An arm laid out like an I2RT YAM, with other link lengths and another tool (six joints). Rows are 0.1 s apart.
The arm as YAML. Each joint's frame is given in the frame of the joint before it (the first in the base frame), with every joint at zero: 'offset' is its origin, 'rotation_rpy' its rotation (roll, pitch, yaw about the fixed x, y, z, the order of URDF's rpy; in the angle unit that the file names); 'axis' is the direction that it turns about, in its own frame. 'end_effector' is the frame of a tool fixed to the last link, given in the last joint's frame.
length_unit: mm
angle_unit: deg
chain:
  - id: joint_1
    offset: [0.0, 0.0, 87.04]
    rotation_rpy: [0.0, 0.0, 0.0]
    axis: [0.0, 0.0, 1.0]
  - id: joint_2
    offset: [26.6, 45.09, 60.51]
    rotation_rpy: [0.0, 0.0, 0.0]
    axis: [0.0, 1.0, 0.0]
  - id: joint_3
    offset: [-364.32, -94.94, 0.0]
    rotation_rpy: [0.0, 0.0, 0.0]
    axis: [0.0, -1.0, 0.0]
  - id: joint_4
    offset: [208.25, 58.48, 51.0]
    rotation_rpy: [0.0, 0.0, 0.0]
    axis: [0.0, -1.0, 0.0]
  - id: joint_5
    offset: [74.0, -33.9, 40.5]
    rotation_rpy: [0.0, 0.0, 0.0]
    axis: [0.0, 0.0, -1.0]
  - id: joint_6
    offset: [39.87, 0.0, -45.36]
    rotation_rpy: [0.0, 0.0, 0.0]
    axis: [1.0, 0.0, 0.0]
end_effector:
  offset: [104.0, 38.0, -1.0]
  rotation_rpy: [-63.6, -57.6, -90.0]
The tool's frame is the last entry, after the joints.
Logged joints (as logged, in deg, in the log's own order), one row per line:
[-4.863 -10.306 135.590 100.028 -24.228 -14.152]
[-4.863 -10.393 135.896 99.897 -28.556 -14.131]
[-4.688 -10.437 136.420 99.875 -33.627 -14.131]
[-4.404 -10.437 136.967 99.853 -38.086 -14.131]
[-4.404 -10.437 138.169 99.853 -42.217 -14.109]
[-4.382 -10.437 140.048 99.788 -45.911 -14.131]
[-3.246 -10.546 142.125 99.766 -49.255 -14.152]
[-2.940 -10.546 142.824 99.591 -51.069 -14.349]
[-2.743 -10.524 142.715 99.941 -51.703 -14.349]
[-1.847 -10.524 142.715 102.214 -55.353 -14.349]
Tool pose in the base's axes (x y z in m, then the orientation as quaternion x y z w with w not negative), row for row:
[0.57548 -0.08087 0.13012 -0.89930 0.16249 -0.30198 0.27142]
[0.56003 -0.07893 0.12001 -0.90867 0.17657 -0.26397 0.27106]
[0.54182 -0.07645 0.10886 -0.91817 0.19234 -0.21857 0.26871]
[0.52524 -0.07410 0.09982 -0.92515 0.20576 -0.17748 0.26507]
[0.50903 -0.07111 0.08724 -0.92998 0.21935 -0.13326 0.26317]
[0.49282 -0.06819 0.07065 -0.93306 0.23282 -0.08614 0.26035]
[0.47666 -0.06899 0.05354 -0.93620 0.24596 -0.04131 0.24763]
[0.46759 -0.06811 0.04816 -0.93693 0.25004 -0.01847 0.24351]
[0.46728 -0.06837 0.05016 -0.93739 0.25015 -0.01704 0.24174]
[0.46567 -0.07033 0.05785 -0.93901 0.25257 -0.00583 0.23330]
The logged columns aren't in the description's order. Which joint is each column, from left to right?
Columns, left to right: joint_5, joint_1, joint_2, joint_3, joint_4, joint_6.
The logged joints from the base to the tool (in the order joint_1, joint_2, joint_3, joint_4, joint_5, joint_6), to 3 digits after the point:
[-10.306 135.590 100.028 -24.228 -4.863 -14.152]
[-10.393 135.896 99.897 -28.556 -4.863 -14.131]
[-10.437 136.420 99.875 -33.627 -4.688 -14.131]
[-10.437 136.967 99.853 -38.086 -4.404 -14.131]
[-10.437 138.169 99.853 -42.217 -4.404 -14.109]
[-10.437 140.048 99.788 -45.911 -4.382 -14.131]
[-10.546 142.125 99.766 -49.255 -3.246 -14.152]
[-10.546 142.824 99.591 -51.069 -2.940 -14.349]
[-10.524 142.715 99.941 -51.703 -2.743 -14.349]
[-10.524 142.715 102.214 -55.353 -1.847 -14.349]

